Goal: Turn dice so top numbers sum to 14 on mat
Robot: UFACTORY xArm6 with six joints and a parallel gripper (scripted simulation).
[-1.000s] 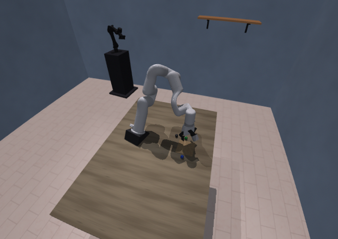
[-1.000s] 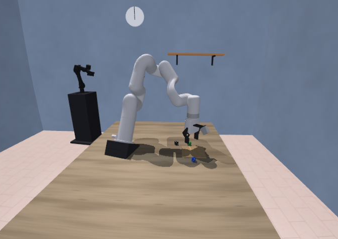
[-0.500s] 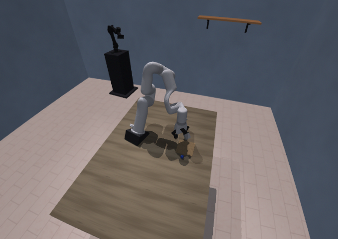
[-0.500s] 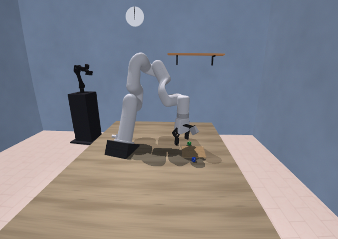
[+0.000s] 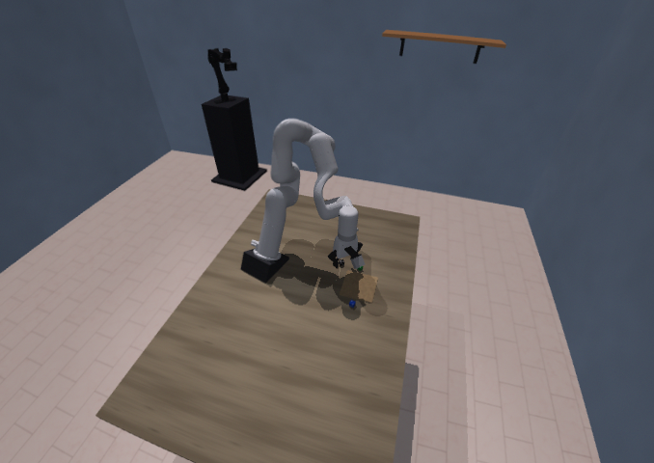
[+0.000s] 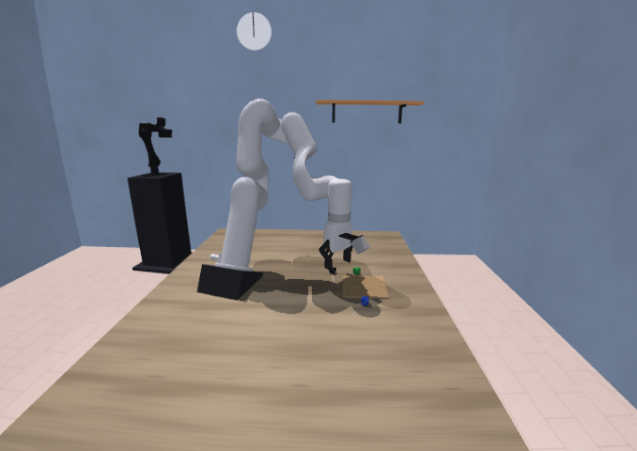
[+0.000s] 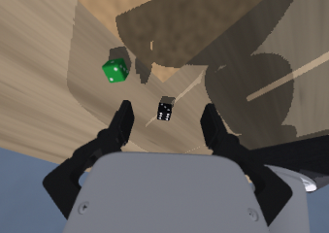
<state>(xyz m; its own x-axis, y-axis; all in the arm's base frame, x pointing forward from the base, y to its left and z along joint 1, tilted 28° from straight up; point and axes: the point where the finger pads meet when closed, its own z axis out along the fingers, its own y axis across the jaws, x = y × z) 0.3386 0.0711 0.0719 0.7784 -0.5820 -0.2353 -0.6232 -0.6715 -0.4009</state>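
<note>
The black die lies 40 mm below my hand, 20 mm to the left of it and 20 mm behind it. Round my hand: tan mat 90 mm ahead, 70 mm to the right, 50 mm below; blue die 170 mm to the right, 100 mm ahead, 40 mm below; green die 70 mm ahead, 40 mm below, 30 mm to the left.
</note>
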